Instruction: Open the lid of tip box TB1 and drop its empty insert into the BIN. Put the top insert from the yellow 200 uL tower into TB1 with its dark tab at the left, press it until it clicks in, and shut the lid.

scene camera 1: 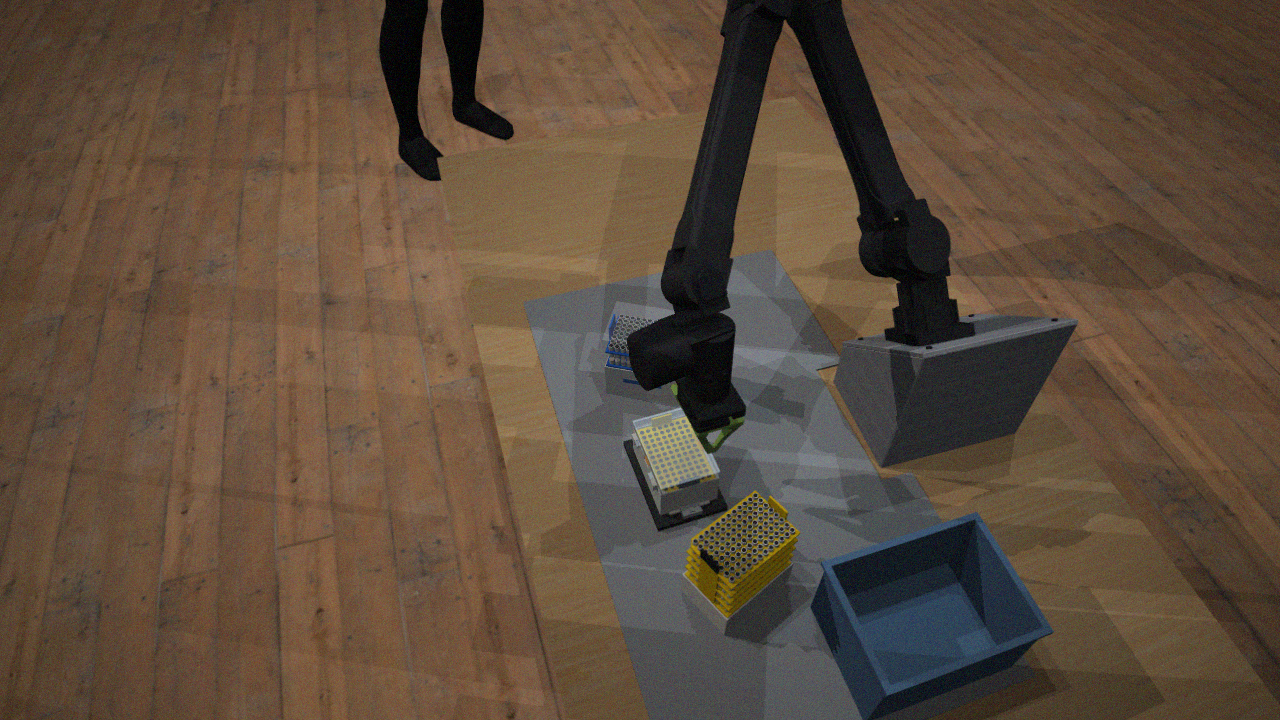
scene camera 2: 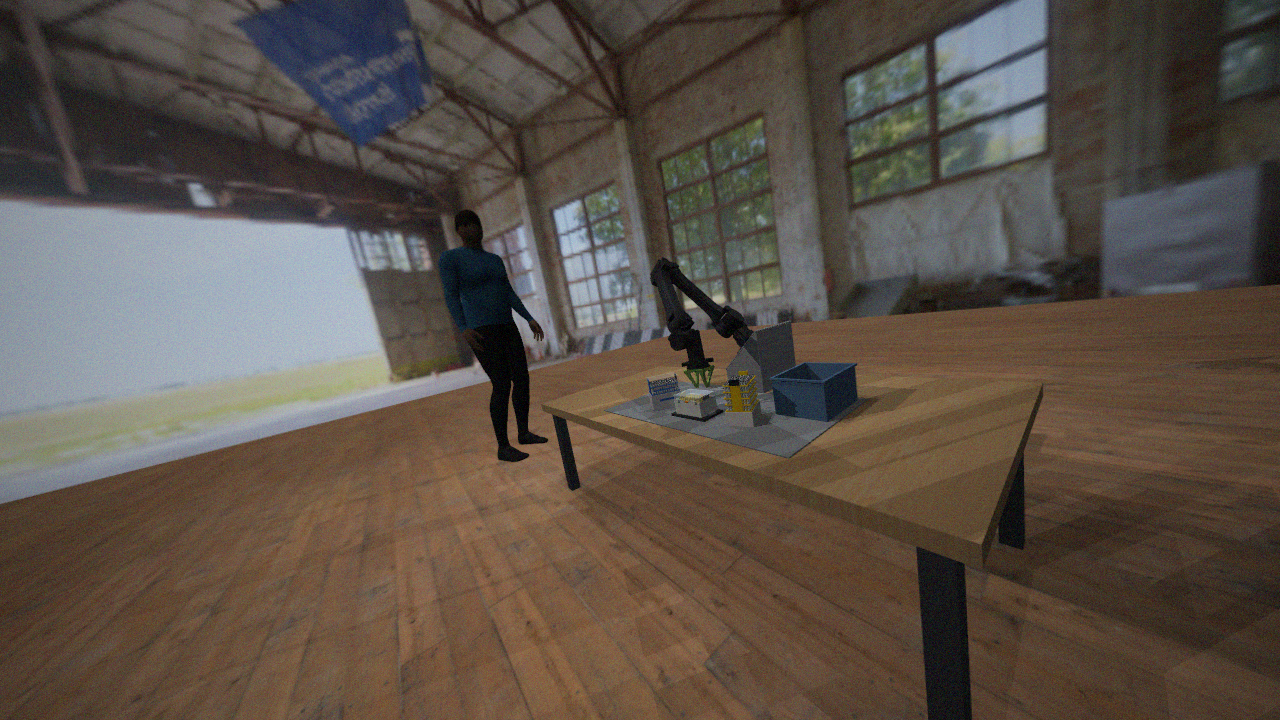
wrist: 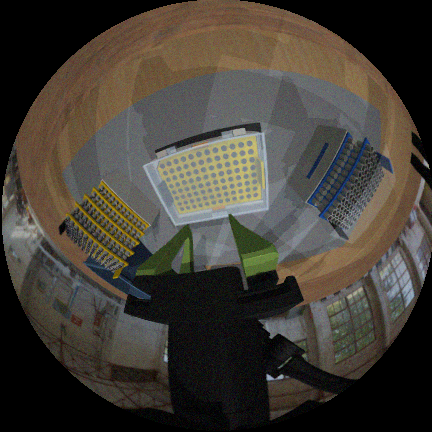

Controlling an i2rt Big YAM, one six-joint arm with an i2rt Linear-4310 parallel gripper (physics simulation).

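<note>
Tip box TB1 [scene camera 1: 677, 456] [scene camera 2: 696, 404] [wrist: 212, 175] stands on a black base [scene camera 1: 663, 519] near the middle of the grey mat. Its clear lid looks shut, and the yellow insert with its grid of holes shows through it. My gripper [scene camera 2: 698, 384] [wrist: 208, 223] is partly open and empty. In the wrist view its green fingertips are close to the lid's near edge; contact cannot be told. The yellow tower [scene camera 1: 742, 550] [scene camera 2: 741, 394] [wrist: 107, 225] holds several stacked inserts; the top one has a dark tab at one end. The blue BIN [scene camera 1: 841, 617] [scene camera 2: 814, 396] stands beyond the tower.
A blue tip tower [scene camera 1: 628, 335] [scene camera 2: 663, 391] [wrist: 345, 185] stands on the other side of TB1, partly behind the arm in scene camera 1. The arm's grey wedge-shaped mount [scene camera 1: 966, 385] [scene camera 2: 776, 349] stands at the mat's edge. A person [scene camera 2: 487, 304] stands beside the table [scene camera 2: 939, 465].
</note>
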